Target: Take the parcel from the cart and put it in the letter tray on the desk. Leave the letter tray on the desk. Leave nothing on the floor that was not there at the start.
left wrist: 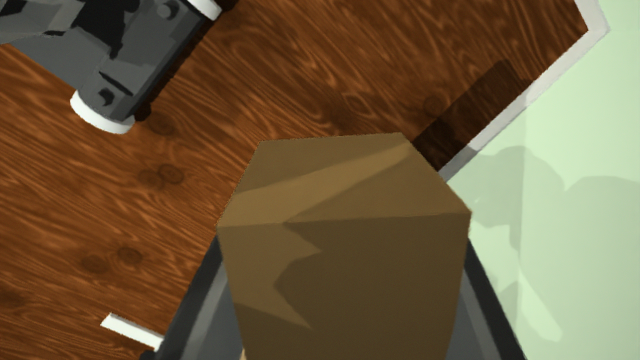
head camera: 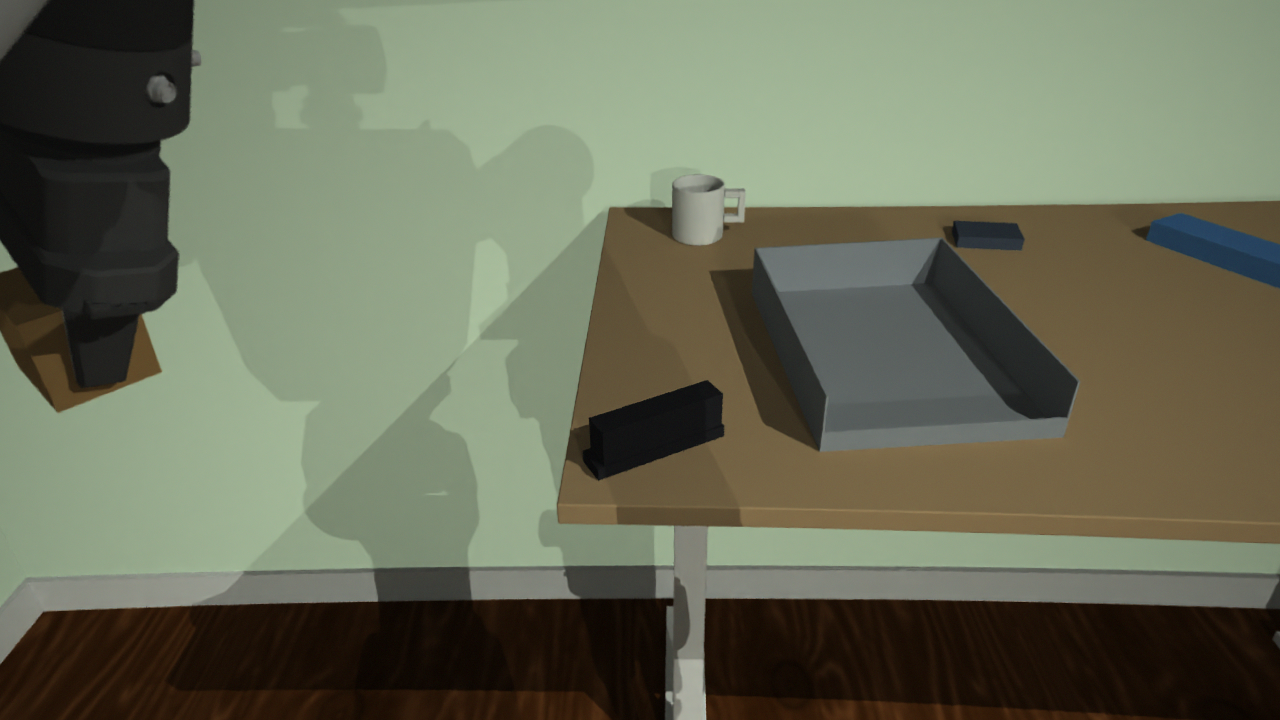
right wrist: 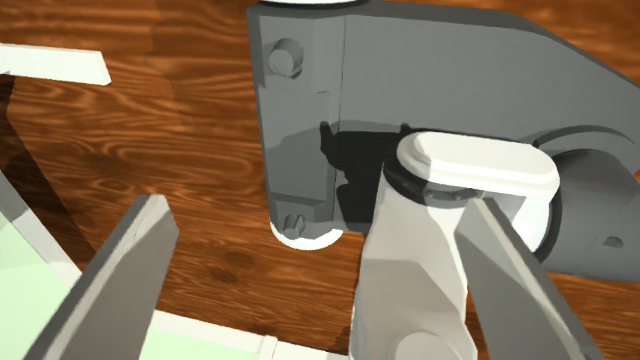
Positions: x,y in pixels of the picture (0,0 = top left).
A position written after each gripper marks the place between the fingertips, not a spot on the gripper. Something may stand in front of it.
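The right gripper is visible in the right wrist view (317,215); it is out of frame in the left wrist view and out of frame in the head camera view. A grey letter tray appears in the head camera view (897,343), while in the left wrist view the tray is out of frame, and in the right wrist view it is out of frame too. For a white mug, the head camera view (698,213) gives the position; the mug is out of frame in the right wrist view and out of frame in the left wrist view.
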